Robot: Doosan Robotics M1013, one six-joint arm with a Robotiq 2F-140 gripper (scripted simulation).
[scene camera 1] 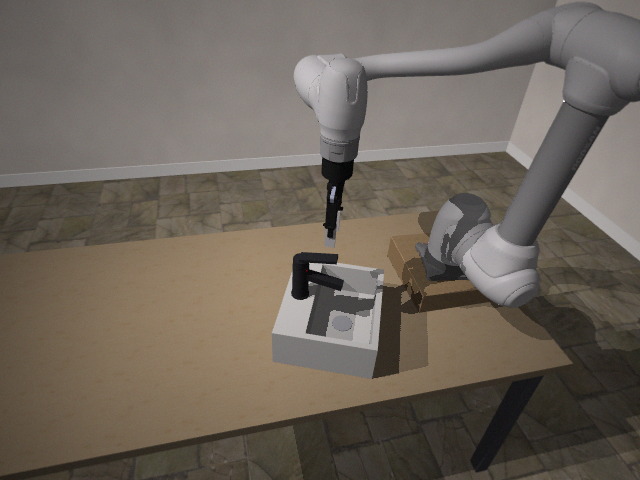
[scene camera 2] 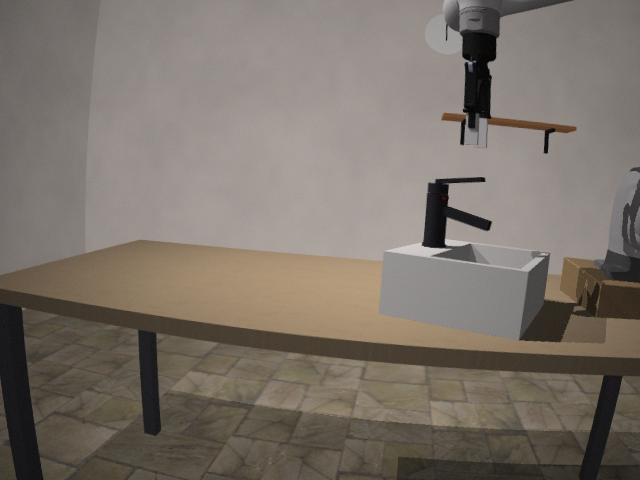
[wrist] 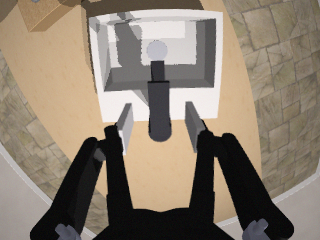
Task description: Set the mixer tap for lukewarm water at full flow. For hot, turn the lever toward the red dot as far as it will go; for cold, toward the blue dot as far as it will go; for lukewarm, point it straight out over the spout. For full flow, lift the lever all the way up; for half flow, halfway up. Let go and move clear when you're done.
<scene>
In view: the gripper (scene camera 2: 476,146), a basin (scene camera 2: 418,283) and a lever (wrist: 158,91).
The gripper is seen too in scene camera 1 (scene camera 1: 331,237) and in the wrist view (wrist: 159,112). The basin shows as well in scene camera 1 (scene camera 1: 337,331) and in the wrist view (wrist: 191,46).
</scene>
